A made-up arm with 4 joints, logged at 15 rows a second.
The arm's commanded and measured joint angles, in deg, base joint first. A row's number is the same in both.
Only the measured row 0 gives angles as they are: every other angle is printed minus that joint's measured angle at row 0.
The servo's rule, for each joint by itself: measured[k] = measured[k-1] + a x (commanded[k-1-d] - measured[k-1]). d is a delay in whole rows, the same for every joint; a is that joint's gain. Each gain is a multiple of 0.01, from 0.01 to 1. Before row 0 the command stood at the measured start. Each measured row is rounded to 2 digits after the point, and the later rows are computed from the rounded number. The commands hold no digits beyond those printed.
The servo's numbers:
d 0
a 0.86 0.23 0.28 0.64
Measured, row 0: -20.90, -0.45, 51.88, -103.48
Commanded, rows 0 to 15: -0.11, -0.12, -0.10, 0.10; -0.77, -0.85, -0.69, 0.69; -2.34, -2.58, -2.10, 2.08; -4.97, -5.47, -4.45, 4.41; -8.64, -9.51, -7.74, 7.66; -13.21, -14.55, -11.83, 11.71; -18.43, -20.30, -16.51, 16.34; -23.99, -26.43, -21.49, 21.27; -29.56, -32.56, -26.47, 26.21; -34.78, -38.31, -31.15, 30.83; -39.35, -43.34, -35.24, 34.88; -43.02, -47.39, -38.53, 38.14; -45.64, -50.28, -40.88, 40.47; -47.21, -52.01, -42.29, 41.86; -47.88, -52.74, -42.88, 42.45; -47.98, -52.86, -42.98, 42.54
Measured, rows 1 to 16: -0.09, -0.03, -0.03, 0.06; -0.67, -0.22, -0.21, 0.46; -2.11, -0.76, -0.74, 1.50; -4.57, -1.84, -1.78, 3.36; -8.07, -3.60, -3.45, 6.11; -12.49, -6.12, -5.80, 9.69; -17.60, -9.38, -8.80, 13.95; -23.10, -13.30, -12.35, 18.63; -28.66, -17.73, -16.30, 23.48; -33.92, -22.46, -20.46, 28.18; -38.59, -27.26, -24.60, 32.47; -42.40, -31.89, -28.50, 36.10; -45.19, -36.12, -31.97, 38.90; -46.93, -39.77, -34.86, 40.79; -47.75, -42.75, -37.11, 41.85; -47.95, -45.08, -38.75, 42.29
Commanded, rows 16 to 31: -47.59, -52.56, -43.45, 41.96; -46.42, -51.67, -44.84, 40.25; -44.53, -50.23, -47.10, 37.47; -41.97, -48.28, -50.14, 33.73; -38.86, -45.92, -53.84, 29.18; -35.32, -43.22, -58.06, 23.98; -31.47, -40.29, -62.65, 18.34; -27.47, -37.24, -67.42, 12.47; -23.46, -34.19, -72.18, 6.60; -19.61, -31.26, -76.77, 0.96; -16.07, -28.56, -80.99, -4.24; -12.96, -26.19, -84.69, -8.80; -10.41, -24.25, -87.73, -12.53; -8.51, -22.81, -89.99, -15.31; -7.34, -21.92, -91.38, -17.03; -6.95, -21.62, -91.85, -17.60
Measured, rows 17 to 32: -47.64, -46.80, -40.07, 42.08; -46.59, -47.92, -41.41, 40.91; -44.82, -48.45, -43.00, 38.71; -42.37, -48.41, -45.00, 35.52; -39.35, -47.84, -47.48, 31.46; -35.88, -46.78, -50.44, 26.67; -32.09, -45.29, -53.86, 21.34; -28.12, -43.44, -57.66, 15.66; -24.11, -41.31, -61.73, 9.86; -20.24, -39.00, -65.94, 4.16; -16.65, -36.60, -70.15, -1.22; -13.48, -34.21, -74.22, -6.07; -10.84, -31.92, -78.00, -10.20; -8.84, -29.82, -81.36, -13.47; -7.55, -28.00, -84.17, -15.75; -7.03, -26.53, -86.32, -16.93
